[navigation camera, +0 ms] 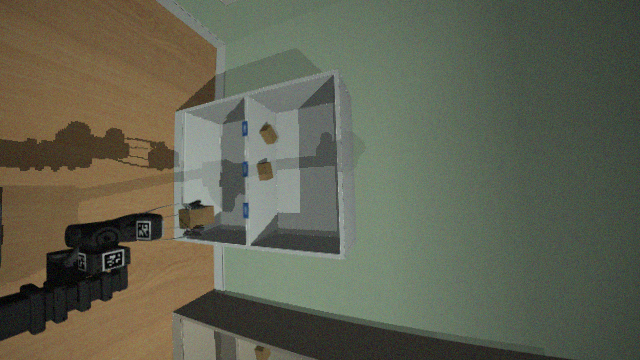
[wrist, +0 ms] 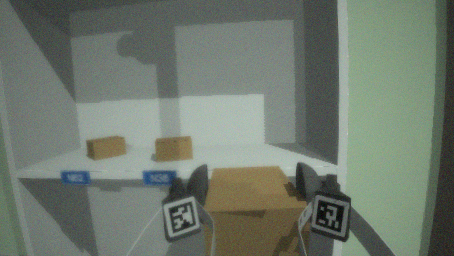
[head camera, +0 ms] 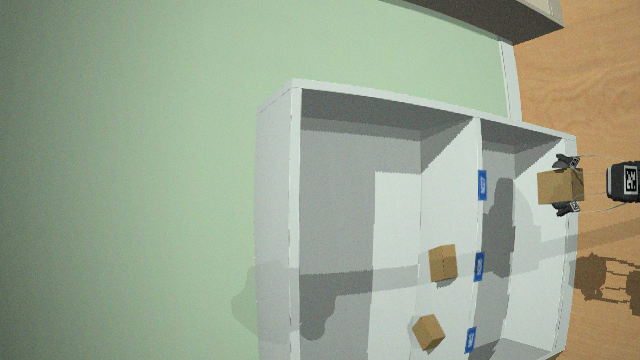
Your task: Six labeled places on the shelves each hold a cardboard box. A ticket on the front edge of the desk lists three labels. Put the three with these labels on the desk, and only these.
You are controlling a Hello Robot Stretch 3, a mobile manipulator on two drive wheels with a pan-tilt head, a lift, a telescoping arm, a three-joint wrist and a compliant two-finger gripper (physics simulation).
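Places are measured from the robot's base along level axes (x right, y ahead, z up), in centimetres.
Pixels of known places: gripper, fingertip midpoint: (navigation camera: 203, 217) (wrist: 252, 183) (head camera: 553, 185).
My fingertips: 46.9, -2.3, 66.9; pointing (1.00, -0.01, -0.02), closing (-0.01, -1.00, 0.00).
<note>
For each thing: its top centre in the pictures, then the offset to it from my fingertips, as dx, dy, dz. "spot": a spot on its surface instead. Level surfaces: height alone.
- cardboard box at its top centre: (wrist: 250, 181) (head camera: 553, 186) (navigation camera: 203, 216) -0.2, +0.2, +0.2
- blue label at a spot on its surface: (head camera: 482, 185) (navigation camera: 245, 210) spot: +31.7, -1.5, -10.3
- second box at its top centre: (head camera: 436, 264) (wrist: 173, 139) (navigation camera: 269, 170) +42.5, +18.8, -3.8
- middle label at a spot on its surface: (wrist: 159, 177) (head camera: 479, 267) (navigation camera: 245, 169) spot: +31.6, +19.2, -10.3
- third box at its top centre: (head camera: 421, 334) (wrist: 105, 138) (navigation camera: 272, 134) +46.0, +40.0, -3.8
- far label at a spot on its surface: (head camera: 470, 340) (wrist: 75, 177) (navigation camera: 244, 128) spot: +31.5, +40.0, -10.3
- wooden floor at its surface level: dz -66.8
My gripper (head camera: 565, 185) (navigation camera: 193, 218) (wrist: 252, 183) is shut on a cardboard box (head camera: 550, 187) (navigation camera: 205, 215) (wrist: 255, 225), held in front of the white shelf unit (head camera: 272, 200) (navigation camera: 346, 175) (wrist: 343, 100). The blue label (head camera: 482, 185) (navigation camera: 245, 210) on the held box's side of the middle board has no box behind it. A second box (head camera: 443, 263) (navigation camera: 265, 171) (wrist: 174, 148) stands behind the middle label (head camera: 479, 266) (navigation camera: 245, 169) (wrist: 159, 177). A third box (head camera: 428, 332) (navigation camera: 268, 134) (wrist: 106, 147) stands behind the far label (head camera: 470, 340) (navigation camera: 245, 128) (wrist: 75, 177). The desk and ticket do not show.
A second shelf unit with a dark side panel (head camera: 480, 15) (navigation camera: 260, 320) stands beside the white one, with a box (navigation camera: 262, 352) partly showing inside. My black arm (navigation camera: 55, 302) reaches in over the wooden floor (head camera: 590, 85) (navigation camera: 125, 65). A green wall (head camera: 150, 150) (navigation camera: 475, 150) (wrist: 390, 100) is behind.
</note>
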